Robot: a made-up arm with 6 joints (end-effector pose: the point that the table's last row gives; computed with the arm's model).
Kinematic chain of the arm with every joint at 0, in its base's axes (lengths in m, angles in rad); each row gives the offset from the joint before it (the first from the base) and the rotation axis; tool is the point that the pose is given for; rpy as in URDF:
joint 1: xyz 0 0 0.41 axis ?
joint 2: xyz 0 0 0 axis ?
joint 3: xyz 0.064 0 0.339 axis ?
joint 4: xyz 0.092 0 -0.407 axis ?
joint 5: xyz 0 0 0 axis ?
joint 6: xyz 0.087 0 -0.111 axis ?
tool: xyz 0 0 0 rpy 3.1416 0 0
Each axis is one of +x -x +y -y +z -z.
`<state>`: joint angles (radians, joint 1 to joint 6).
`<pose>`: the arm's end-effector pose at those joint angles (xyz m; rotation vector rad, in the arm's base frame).
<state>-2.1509 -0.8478 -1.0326 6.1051 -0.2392 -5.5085</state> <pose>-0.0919 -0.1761 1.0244 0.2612 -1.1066 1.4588</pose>
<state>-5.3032 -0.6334 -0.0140 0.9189 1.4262 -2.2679</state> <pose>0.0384 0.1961 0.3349 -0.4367 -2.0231 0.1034</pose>
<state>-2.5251 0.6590 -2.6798 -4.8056 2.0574 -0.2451</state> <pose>-0.4201 -0.4670 0.8979 -1.7049 1.5878 -1.7143</pose>
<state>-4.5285 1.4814 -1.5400 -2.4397 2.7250 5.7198</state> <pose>-0.0216 0.5555 0.0474 -0.2456 0.2867 0.4915</pose>
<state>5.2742 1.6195 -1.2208 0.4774 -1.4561 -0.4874</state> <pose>0.1606 -0.3589 -0.0547 1.8951 -0.8652 0.5644</pose>
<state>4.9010 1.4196 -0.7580 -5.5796 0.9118 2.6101</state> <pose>0.0336 -0.0573 -0.0716 -1.5169 -1.2000 -1.4730</pose>
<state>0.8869 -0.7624 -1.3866 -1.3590 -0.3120 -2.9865</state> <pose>0.0096 0.1926 1.0626 -0.9344 0.2205 -0.1418</pose>
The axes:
joint 1: +z
joint 2: +y
joint 3: +y
joint 4: -z
joint 5: +y
joint 6: -z

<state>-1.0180 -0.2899 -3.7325 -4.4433 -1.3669 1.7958</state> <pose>-0.2813 0.2240 0.9272 0.5934 -1.0837 0.1077</pose>
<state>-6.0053 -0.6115 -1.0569 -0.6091 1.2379 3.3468</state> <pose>0.3754 0.0616 0.8047 -0.1861 2.5076 -0.6482</pose>
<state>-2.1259 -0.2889 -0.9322 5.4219 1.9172 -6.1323</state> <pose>-0.2920 -0.2781 0.6031 -1.1064 2.3921 1.6017</pose>
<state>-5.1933 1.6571 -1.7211 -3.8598 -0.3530 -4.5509</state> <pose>0.2387 0.2867 -0.1630 -0.1028 3.0070 -0.4405</pose>
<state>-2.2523 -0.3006 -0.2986 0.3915 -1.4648 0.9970</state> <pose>-0.2341 -0.2162 0.5926 -0.4793 -1.1620 1.4931</pose>
